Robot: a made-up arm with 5 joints.
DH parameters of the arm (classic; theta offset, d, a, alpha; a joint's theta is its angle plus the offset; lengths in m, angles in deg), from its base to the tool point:
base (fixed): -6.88 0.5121 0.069 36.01
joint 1: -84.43 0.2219 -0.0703 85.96
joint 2: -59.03 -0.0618 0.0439 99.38
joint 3: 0 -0.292 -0.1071 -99.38
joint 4: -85.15 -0.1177 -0.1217 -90
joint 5: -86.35 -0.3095 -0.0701 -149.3
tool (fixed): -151.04 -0.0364 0 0
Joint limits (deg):
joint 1: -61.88..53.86
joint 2: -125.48..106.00
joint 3: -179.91..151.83
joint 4: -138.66..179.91
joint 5: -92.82..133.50
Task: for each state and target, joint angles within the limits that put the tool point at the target. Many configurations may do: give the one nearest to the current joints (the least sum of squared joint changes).
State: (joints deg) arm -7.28 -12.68 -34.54 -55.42 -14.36
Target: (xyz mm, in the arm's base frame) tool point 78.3 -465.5 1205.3
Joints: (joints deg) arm -4.03 28.66 -36.42 -45.39 -9.43
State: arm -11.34 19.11 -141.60 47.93 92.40
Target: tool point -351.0 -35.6 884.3
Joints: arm -45.33 26.10 -113.34 30.23 84.11
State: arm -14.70 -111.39 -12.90 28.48 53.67
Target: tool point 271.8 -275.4 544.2
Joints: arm 11.89 -117.31 2.39 72.18 49.38
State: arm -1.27 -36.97 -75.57 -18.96 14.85
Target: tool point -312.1 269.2 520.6
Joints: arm -46.96 -80.97 -126.80 -15.93 31.90
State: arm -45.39 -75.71 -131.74 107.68 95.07
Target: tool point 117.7 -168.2 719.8
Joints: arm -46.49 -82.50 -147.57 151.10 78.54
